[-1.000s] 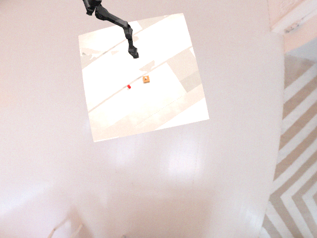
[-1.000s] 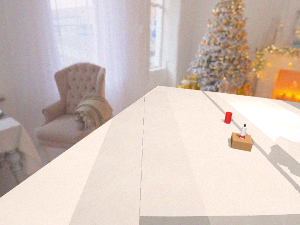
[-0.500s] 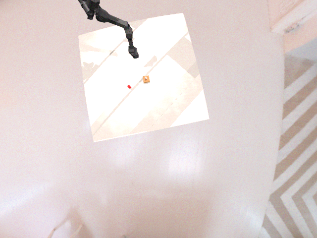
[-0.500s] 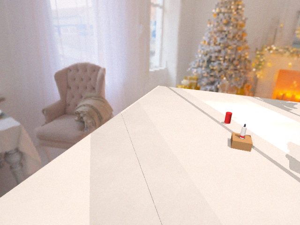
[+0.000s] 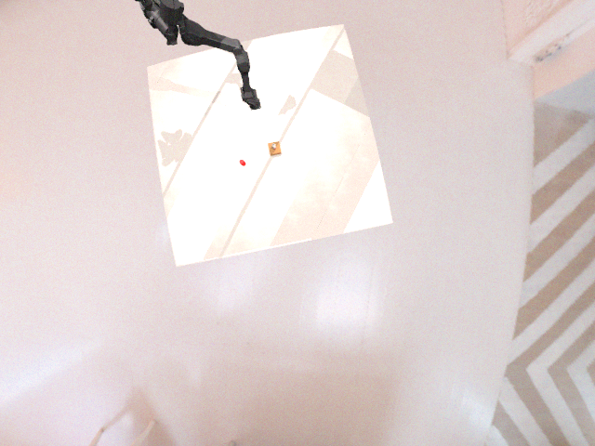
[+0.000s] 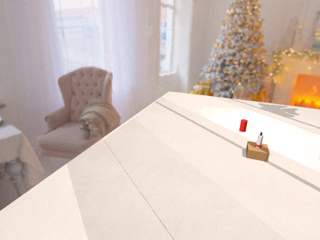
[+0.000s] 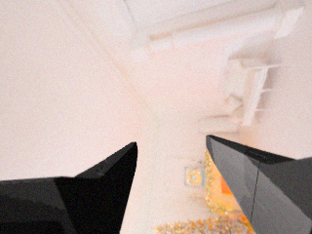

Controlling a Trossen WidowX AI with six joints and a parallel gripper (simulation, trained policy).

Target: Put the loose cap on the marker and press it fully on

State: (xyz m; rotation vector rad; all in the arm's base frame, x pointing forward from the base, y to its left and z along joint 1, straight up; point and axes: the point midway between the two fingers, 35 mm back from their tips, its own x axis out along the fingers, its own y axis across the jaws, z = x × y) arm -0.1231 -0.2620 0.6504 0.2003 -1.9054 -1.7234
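My gripper tip is 50 cm short of the red cap, 15 cm to the right of it and 64 cm above it. Round my gripper tip: holder block 45 cm ahead, 34 cm to the left, 65 cm below.
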